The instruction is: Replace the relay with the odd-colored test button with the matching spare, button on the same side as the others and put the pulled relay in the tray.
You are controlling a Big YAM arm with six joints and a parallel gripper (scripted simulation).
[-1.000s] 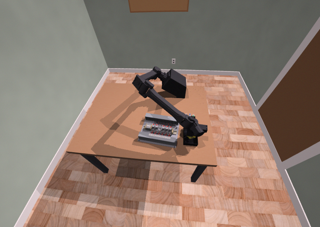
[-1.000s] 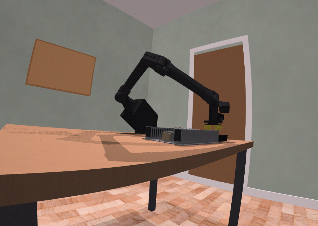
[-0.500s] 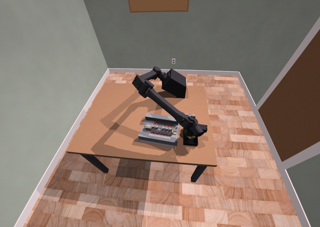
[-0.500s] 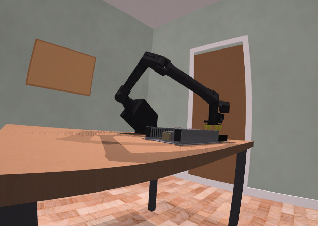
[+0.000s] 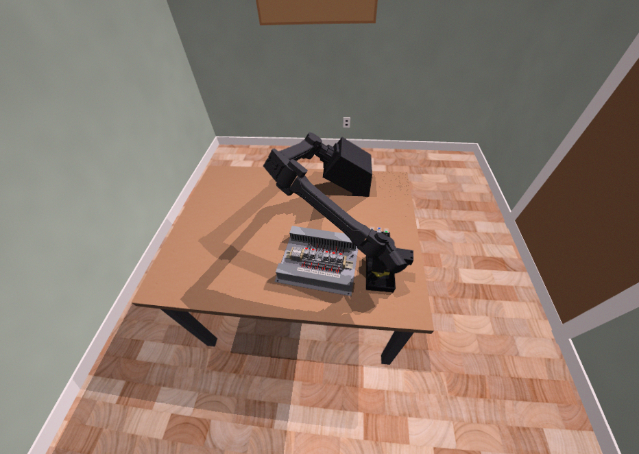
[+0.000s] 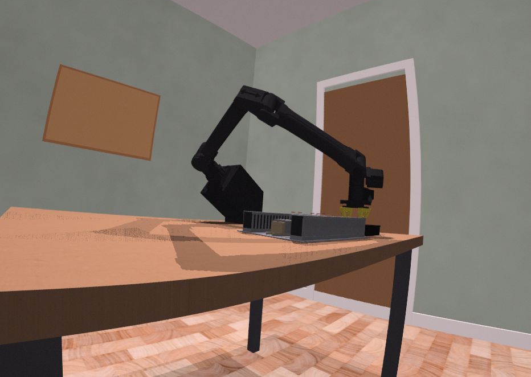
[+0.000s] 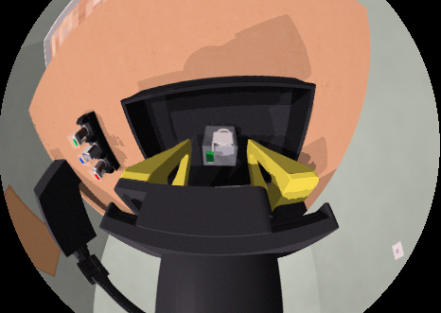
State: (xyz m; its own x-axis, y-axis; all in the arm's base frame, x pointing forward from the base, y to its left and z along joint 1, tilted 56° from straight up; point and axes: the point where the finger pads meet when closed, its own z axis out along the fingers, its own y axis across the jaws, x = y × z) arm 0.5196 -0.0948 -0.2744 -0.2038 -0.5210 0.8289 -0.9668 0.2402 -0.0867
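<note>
Now: the black tray 10 mm below my hand. The rest, counted from my hand: grey relay panel 70 mm behind, 250 mm to the right, 30 mm below.
</note>
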